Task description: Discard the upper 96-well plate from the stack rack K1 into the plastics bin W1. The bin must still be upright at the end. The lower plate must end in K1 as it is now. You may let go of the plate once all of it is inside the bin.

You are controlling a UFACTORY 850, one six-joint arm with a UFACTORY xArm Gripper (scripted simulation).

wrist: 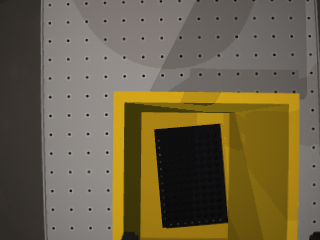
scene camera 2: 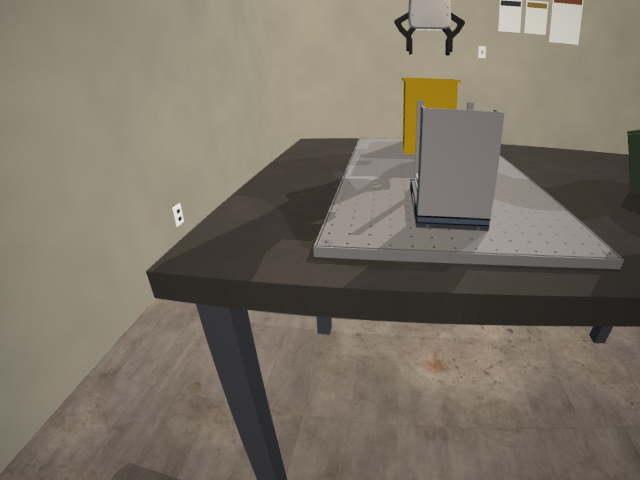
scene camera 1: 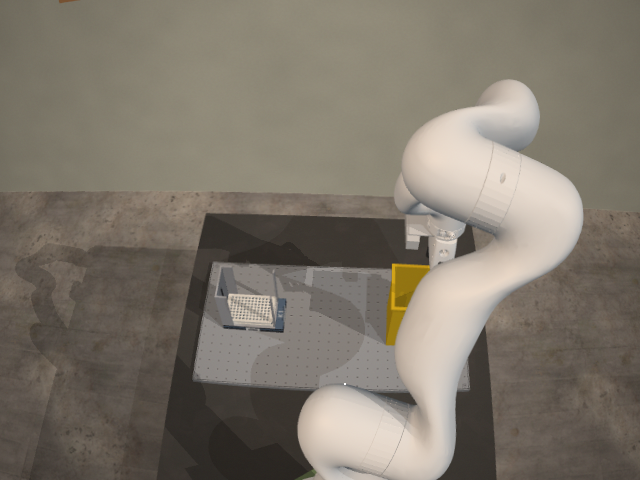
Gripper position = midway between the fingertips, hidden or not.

In view: my gripper (scene camera 1: 433,273), a black 96-well plate (wrist: 168,141), a white 96-well plate (scene camera 1: 259,306), a yellow plastics bin W1 (scene camera 2: 437,93) and a grey rack wall (scene camera 2: 460,149).
The yellow plastics bin W1 shows as well in the wrist view (wrist: 260,131) and in scene camera 1 (scene camera 1: 405,278). The wrist view misses the white 96-well plate: it is out of frame.
